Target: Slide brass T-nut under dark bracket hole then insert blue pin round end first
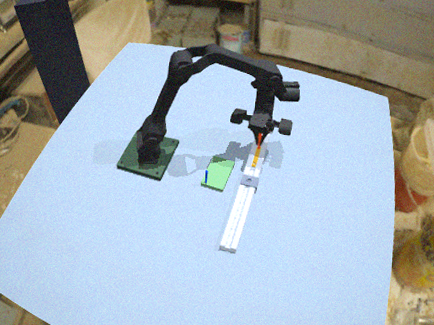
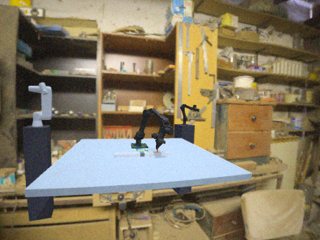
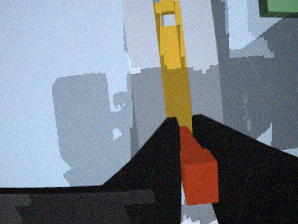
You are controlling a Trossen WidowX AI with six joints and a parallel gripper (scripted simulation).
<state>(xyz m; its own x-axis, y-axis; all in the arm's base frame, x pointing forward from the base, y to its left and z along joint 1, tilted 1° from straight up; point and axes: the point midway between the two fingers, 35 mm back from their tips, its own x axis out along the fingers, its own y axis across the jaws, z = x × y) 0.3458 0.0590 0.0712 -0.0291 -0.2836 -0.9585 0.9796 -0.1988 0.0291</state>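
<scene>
My gripper tip is 150 mm past the blue pin, 130 mm to the left of it and 30 mm above it. Also, from my gripper tip: aluminum rail: 20 mm behind, 120 mm to the right, 30 mm below; green tray: 130 mm behind, 110 mm to the right, 50 mm below.
</scene>
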